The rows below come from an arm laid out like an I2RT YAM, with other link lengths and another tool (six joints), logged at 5 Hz.
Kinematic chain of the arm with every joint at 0, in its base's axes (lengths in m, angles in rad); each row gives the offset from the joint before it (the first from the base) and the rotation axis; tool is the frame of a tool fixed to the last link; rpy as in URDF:
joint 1: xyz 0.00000 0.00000 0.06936 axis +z
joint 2: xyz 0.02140 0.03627 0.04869 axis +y
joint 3: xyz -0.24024 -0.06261 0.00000 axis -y
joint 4: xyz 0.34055 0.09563 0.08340 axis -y
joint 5: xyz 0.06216 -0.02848 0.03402 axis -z
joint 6: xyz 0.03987 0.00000 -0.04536 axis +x
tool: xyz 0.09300 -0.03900 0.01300 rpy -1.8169 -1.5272 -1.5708
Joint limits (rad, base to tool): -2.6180..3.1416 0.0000..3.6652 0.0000..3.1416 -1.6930..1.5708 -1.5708..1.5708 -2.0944..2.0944
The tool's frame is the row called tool.
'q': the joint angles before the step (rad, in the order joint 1, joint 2, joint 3, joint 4, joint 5, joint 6). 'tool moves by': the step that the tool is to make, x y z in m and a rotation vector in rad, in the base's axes. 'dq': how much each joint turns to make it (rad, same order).
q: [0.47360 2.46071 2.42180 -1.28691 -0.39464 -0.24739]
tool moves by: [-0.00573 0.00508 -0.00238 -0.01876 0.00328 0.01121]
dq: [0.01525 0.00000 -0.00419 -0.00726 0.01564 0.00037]
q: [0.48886 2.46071 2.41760 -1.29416 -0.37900 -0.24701]
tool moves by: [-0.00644 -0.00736 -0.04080 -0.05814 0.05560 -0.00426]
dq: [0.00000 0.00155 -0.10334 0.02822 0.02556 -0.00077]
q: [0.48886 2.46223 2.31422 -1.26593 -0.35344 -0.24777]
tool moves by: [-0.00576 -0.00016 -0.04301 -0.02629 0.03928 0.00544]
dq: [0.00534 0.01948 -0.08769 0.05988 0.00458 -0.00076]
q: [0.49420 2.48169 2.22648 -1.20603 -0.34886 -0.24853]
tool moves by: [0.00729 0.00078 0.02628 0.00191 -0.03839 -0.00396]
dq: [-0.00075 0.00304 0.07668 -0.03854 0.01679 0.00116]
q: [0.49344 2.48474 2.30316 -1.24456 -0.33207 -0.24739]
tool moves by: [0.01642 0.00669 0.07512 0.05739 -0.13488 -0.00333]
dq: [0.00001 0.00193 0.19802 -0.04999 0.01374 0.00040]
